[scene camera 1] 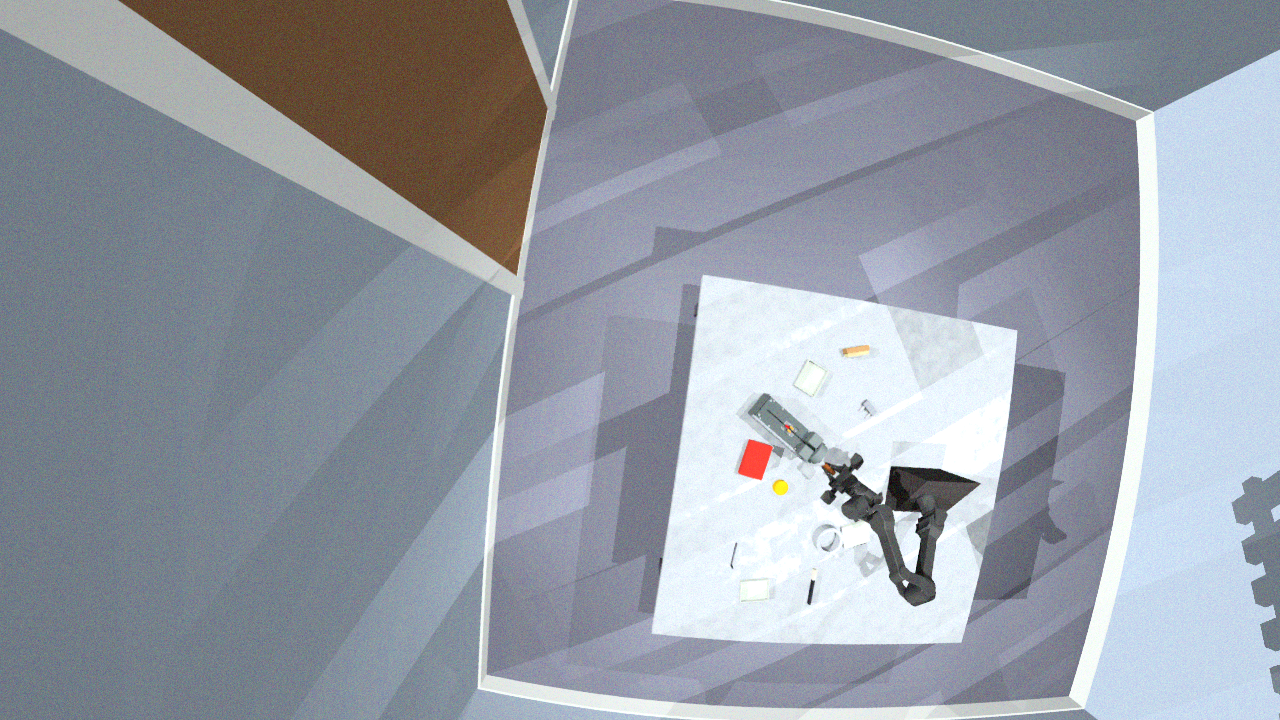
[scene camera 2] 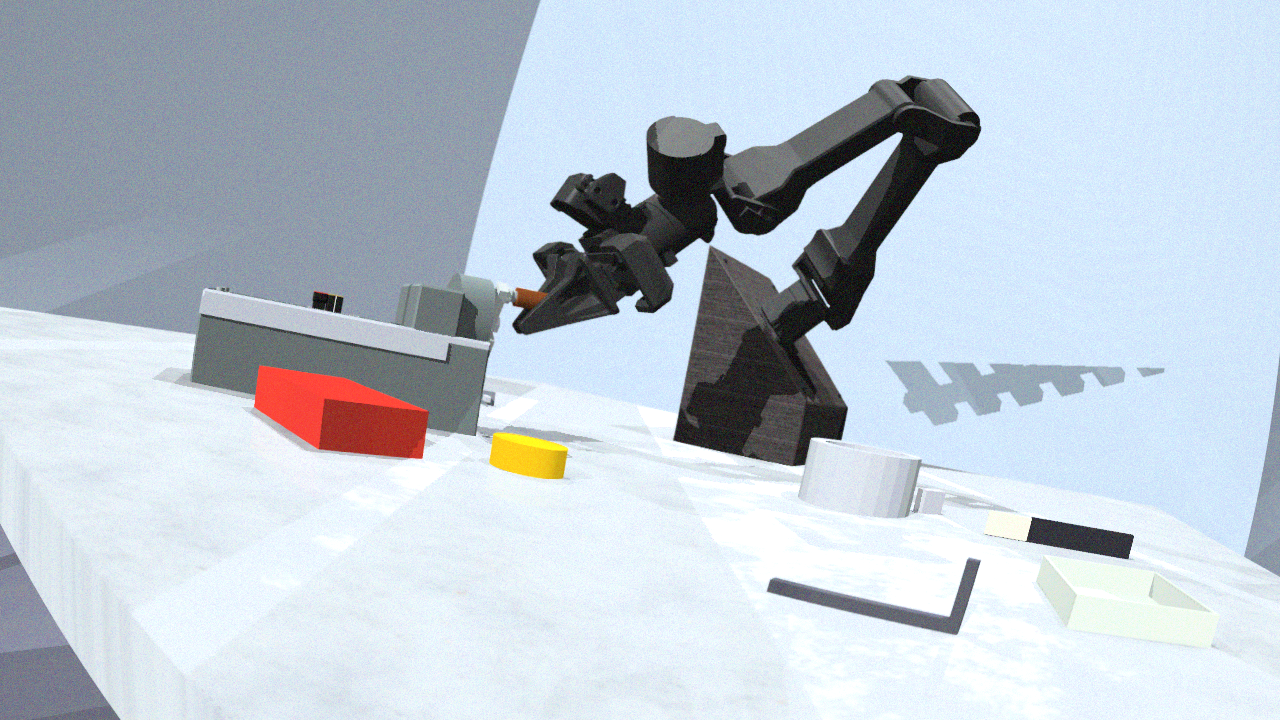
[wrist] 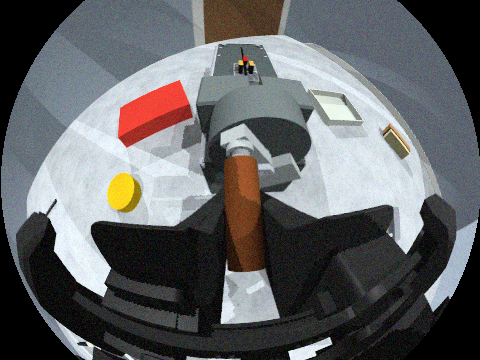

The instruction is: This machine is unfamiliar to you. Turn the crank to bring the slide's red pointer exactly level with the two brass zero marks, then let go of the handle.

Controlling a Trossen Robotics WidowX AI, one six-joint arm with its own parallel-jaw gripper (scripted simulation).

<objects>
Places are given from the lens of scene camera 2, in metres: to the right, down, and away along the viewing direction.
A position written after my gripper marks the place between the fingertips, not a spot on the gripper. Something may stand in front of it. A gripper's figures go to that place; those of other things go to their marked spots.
my gripper [scene camera 2: 518, 330]: -0.10, -0.02, 0.68
black-and-white bar [scene camera 2: 1034, 530]: 0.31, 0.14, 0.52
pale tray [scene camera 2: 1094, 597]: 0.21, 0.11, 0.28
yellow disc [scene camera 2: 533, 457]: -0.07, 0.06, 0.51
The marked spots on the pale tray and the yellow disc are 0.36 m apart.
</objects>
